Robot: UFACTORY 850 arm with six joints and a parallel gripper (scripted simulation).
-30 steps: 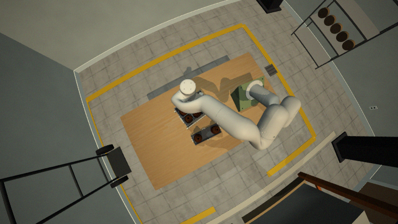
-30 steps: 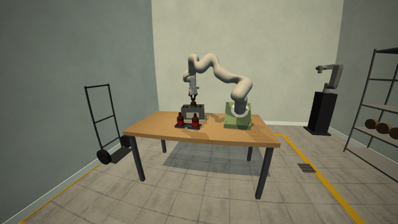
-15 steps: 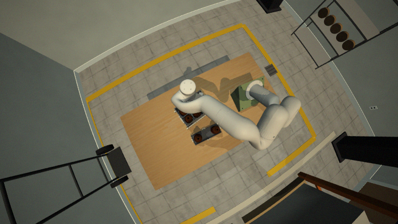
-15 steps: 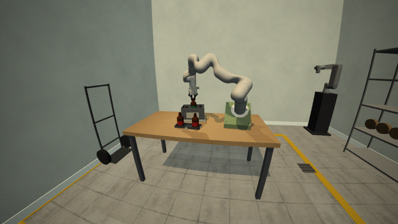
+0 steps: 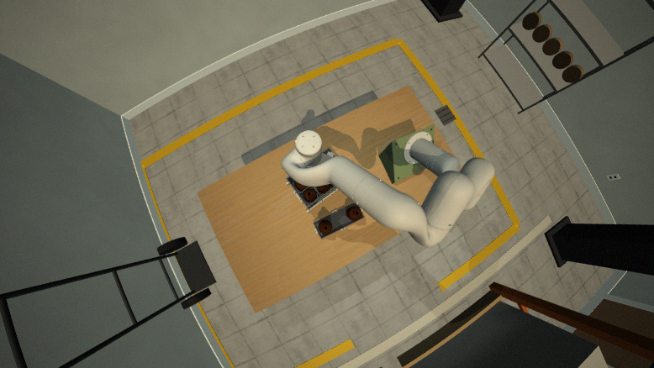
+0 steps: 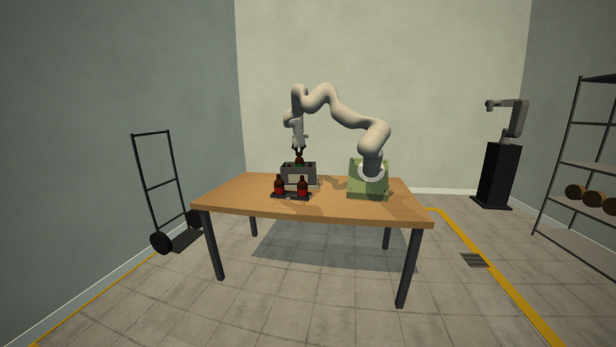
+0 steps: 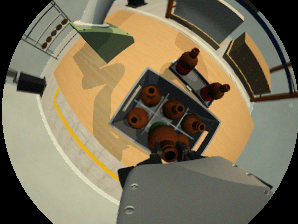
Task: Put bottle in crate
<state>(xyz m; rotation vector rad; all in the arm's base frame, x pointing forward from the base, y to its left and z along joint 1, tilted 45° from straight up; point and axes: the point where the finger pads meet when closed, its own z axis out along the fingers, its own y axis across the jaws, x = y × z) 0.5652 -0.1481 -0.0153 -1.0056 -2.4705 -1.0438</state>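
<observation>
Right now my hand is 170 mm above the grey crate, 40 mm to the right of it and 10 mm past it. The rest, counted from my hand: dark tray 290 mm to the left, 240 mm below, 20 mm behind.
</observation>
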